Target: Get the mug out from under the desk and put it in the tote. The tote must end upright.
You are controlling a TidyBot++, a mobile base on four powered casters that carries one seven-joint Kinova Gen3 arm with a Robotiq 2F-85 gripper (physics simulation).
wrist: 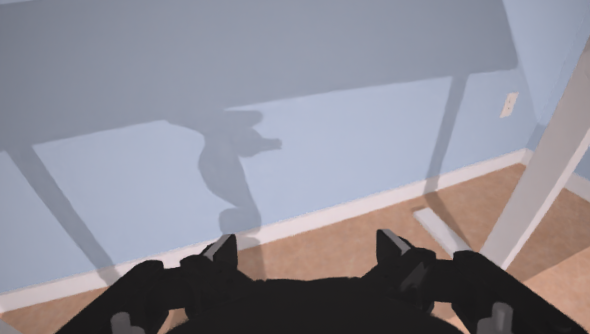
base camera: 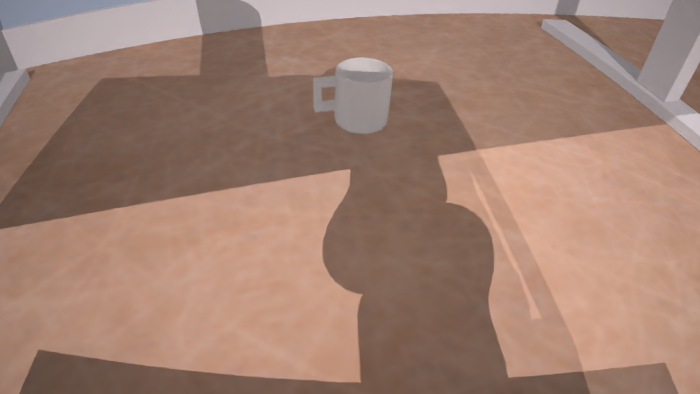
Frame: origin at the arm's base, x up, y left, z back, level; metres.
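Seen in the pictures: gripper, between the fingertips: (wrist: 306, 247).
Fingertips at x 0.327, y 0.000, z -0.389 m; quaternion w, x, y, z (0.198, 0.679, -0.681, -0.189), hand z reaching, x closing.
Offsets run from my fingertips to a thing's top centre. "pt": to the spot under its first point.
A white mug @[pt dx -0.668, dy -0.028, dz -0.195 m] (base camera: 363, 100) stands upright on the brown floor in the base camera view, a little above the middle, with its handle to the left. It lies in shadow between the desk's feet. My gripper (wrist: 306, 247) is open, its two black fingers wide apart with nothing between them, and it faces the blue wall in the wrist view. The mug does not show in the wrist view, and the gripper does not show in the base camera view. The tote does not show in either view.
A white desk leg (base camera: 670, 55) (wrist: 542, 150) with its floor foot @[pt dx -0.710, dy -0.568, dz -0.449 m] (base camera: 615, 75) (wrist: 440, 230) stands on the right. Part of another foot @[pt dx -0.703, dy +0.599, dz -0.289 m] (base camera: 11, 92) shows at the left edge. A blue wall (wrist: 350, 135) with a white baseboard (wrist: 320, 217) stands behind.
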